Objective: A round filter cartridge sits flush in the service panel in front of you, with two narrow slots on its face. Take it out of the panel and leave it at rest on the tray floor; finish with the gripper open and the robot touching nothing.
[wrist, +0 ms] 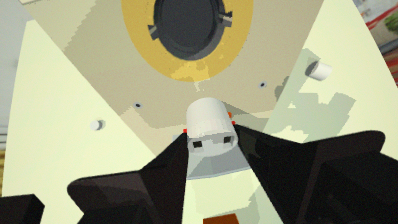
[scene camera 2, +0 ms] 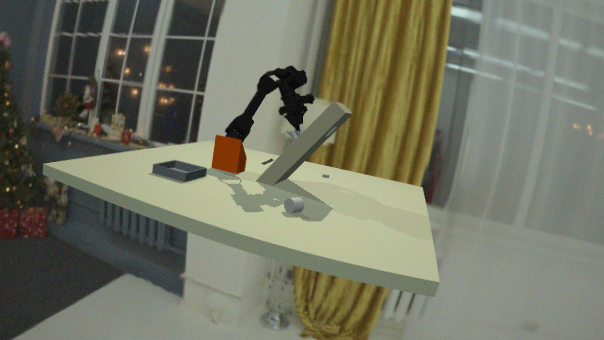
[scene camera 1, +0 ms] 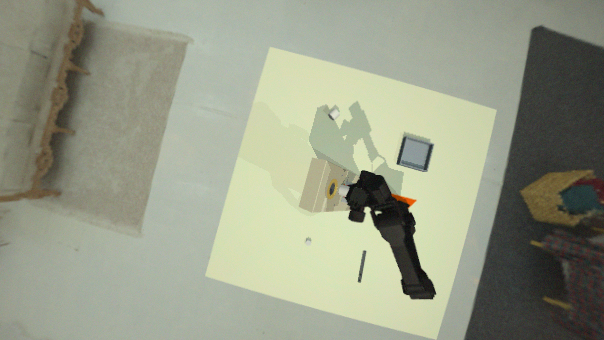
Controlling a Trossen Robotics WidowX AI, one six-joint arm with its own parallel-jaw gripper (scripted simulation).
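Observation:
A service panel (wrist: 149, 69) is there for me to see. So is a round filter cartridge (wrist: 210, 132). I can see my gripper (scene camera 1: 346, 191) too, and it also appears in the wrist view (wrist: 210, 132) and in scene camera 2 (scene camera 2: 300, 130).

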